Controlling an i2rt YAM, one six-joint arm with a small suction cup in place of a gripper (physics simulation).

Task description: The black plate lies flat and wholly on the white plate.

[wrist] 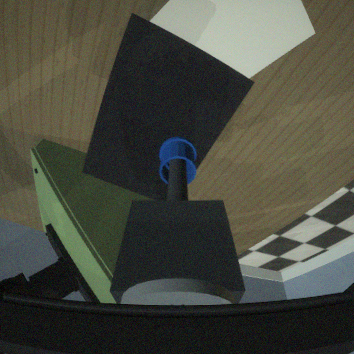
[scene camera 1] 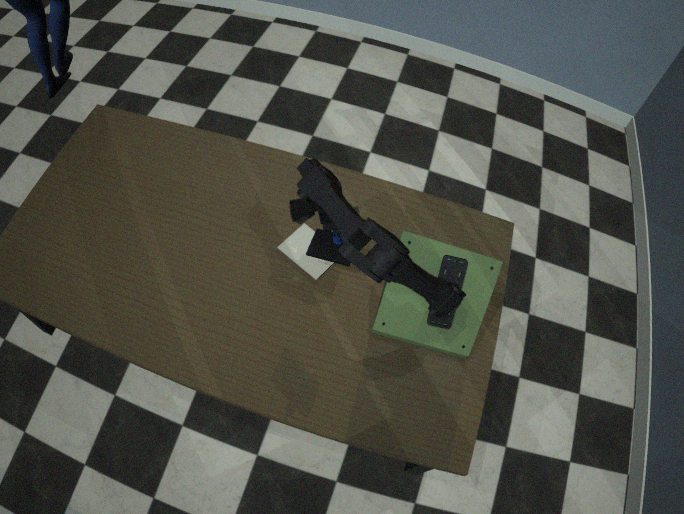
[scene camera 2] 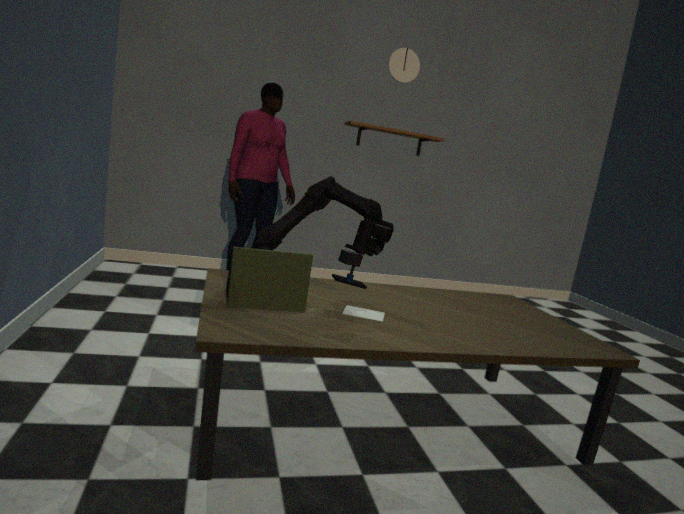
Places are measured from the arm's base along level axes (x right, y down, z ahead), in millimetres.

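Pixels of known places: hand, tool point: (wrist: 177,146) (scene camera 1: 338,242) (scene camera 2: 347,283); arm's base, link origin: (wrist: 74,269) (scene camera 1: 447,292) (scene camera 2: 263,266).
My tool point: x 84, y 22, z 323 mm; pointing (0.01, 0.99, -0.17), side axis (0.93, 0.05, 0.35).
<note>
For each thing: its top centre in the pictures, then the offset to it from my tool point. Level surfaces: height alone.
- white plate, top centre: (wrist: 224,31) (scene camera 1: 310,250) (scene camera 2: 364,312) dy +112, dx +16, dz +82 mm
- black plate, top centre: (wrist: 153,141) (scene camera 1: 333,243) (scene camera 2: 349,277) dy -20, dx -22, dz +12 mm
- wooden table, surface height: dy +118 mm
The white plate (scene camera 1: 301,248) (scene camera 2: 363,313) (wrist: 240,35) lies flat on the table. My gripper, a blue suction cup (scene camera 1: 337,239) (scene camera 2: 350,276) (wrist: 177,159), is shut on the black plate (scene camera 1: 320,246) (scene camera 2: 339,278) (wrist: 160,100) and holds it in the air, clear of the table and of the white plate. The black plate is slightly tilted in the scene camera 2 view. In the scene camera 1 view it overlaps the right part of the white plate; in the wrist view it covers a near edge of it. Part of the black plate is hidden under the arm in the scene camera 1 view.
The arm's base stands on a green board (scene camera 1: 409,309) (scene camera 2: 269,281) (wrist: 75,200) at one end of the wooden table (scene camera 1: 165,248) (scene camera 2: 470,326). A person (scene camera 1: 38,44) (scene camera 2: 258,149) stands beyond the table. A wall shelf (scene camera 2: 395,131) hangs behind.
</note>
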